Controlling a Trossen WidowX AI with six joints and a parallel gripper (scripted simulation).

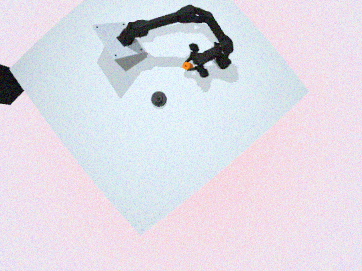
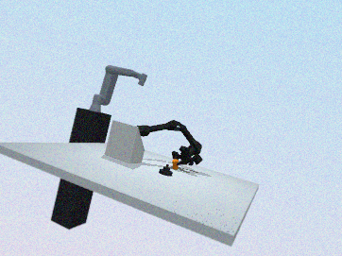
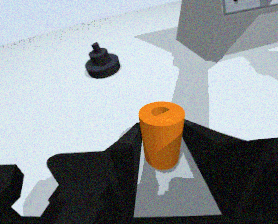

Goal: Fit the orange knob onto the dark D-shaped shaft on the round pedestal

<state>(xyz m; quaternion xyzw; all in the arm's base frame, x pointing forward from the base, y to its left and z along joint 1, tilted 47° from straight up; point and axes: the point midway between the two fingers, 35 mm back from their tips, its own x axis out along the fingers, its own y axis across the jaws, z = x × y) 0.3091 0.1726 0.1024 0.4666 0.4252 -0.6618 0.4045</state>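
The orange knob is 1 cm to the left of my gripper tip. The rest, counted from my gripper tip: dark round pedestal (3 cm ahead, 22 cm to the right, 1 cm below).
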